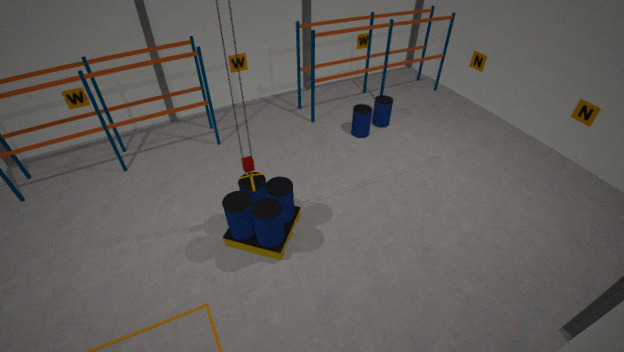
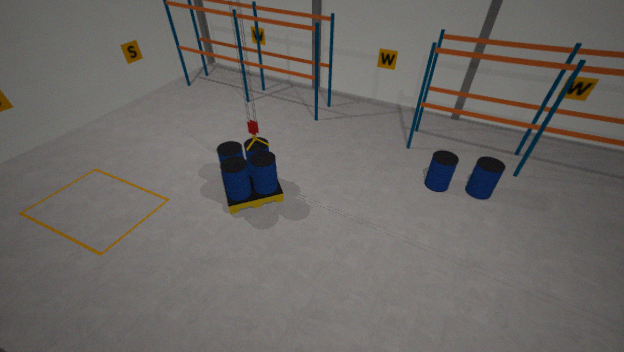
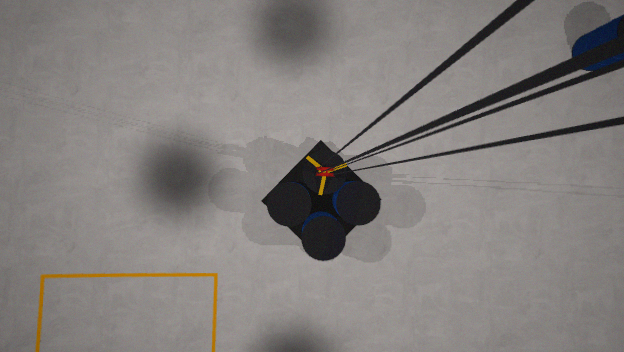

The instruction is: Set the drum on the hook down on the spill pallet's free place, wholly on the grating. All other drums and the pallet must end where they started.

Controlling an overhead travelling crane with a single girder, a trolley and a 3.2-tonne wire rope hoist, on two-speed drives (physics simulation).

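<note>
The drum on the hook (image 1: 245,183) (image 2: 257,146) (image 3: 311,176) is blue with a black lid and looks upright over one corner place of the spill pallet (image 1: 252,248) (image 2: 256,203) (image 3: 296,174). My gripper (image 1: 252,176) (image 2: 257,142) (image 3: 324,172), a yellow three-armed grab under the red hook block, is shut on that drum, its arms spread across the lid. Three other blue drums stand on the pallet: one drum (image 1: 237,202), a second drum (image 1: 267,208) and a third drum (image 1: 279,186). The held drum's base is hidden, so I cannot tell whether it touches the grating.
Two more blue drums, one (image 1: 361,121) (image 2: 441,171) and another (image 1: 383,112) (image 2: 485,178), stand on the floor near a blue and orange rack (image 1: 313,75). A second rack (image 1: 102,120) stands by the W wall. A yellow outlined rectangle (image 2: 132,185) (image 3: 130,274) marks the floor.
</note>
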